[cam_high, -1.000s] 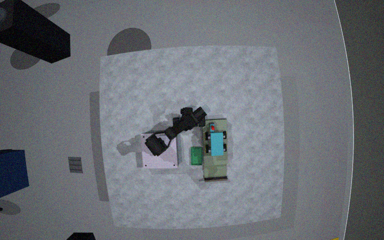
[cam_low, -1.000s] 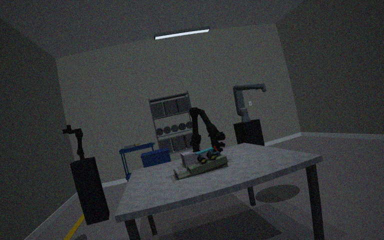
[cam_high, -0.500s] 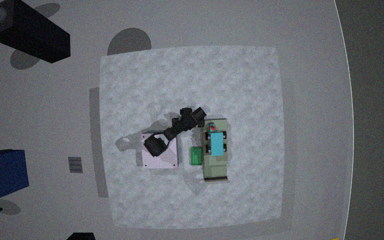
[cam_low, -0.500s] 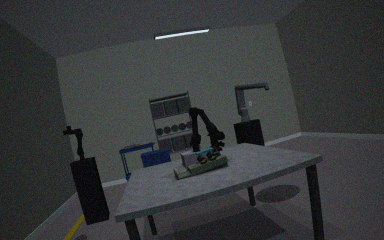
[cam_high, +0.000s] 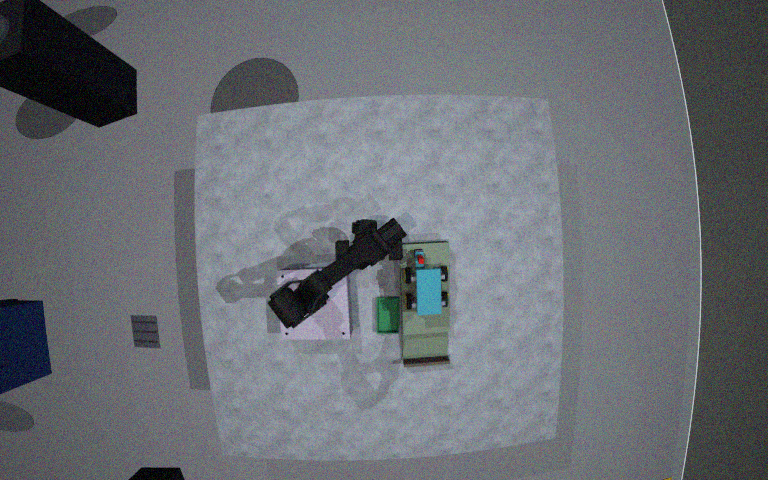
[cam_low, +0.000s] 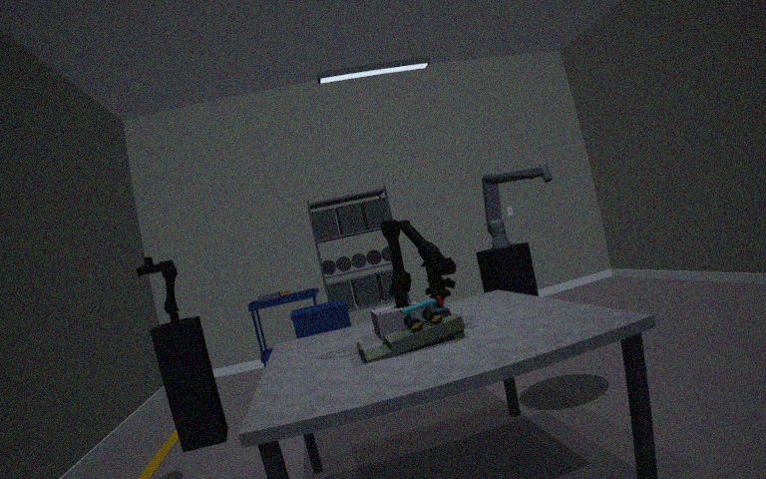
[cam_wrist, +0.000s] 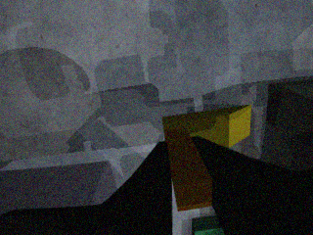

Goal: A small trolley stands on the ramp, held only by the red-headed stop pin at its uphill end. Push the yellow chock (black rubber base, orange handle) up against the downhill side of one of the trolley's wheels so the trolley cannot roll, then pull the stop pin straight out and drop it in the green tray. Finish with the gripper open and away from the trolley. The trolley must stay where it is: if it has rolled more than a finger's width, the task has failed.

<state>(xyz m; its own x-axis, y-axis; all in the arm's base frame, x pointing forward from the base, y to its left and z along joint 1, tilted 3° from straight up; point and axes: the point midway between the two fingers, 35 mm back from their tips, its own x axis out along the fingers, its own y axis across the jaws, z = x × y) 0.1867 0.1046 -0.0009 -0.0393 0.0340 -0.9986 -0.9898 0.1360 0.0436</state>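
Right now the red-headed stop pin is 14 cm ahead of my gripper tip, 5 cm to the right of it and 5 cm above it. The rest, counted from my gripper tip: trolley (15 cm ahead, 14 cm to the right, 3 cm above); then yellow chock (2 cm ahead, 1 cm to the right, 1 cm below); then green tray (22 cm to the right, 8 cm below, 2 cm ahead).
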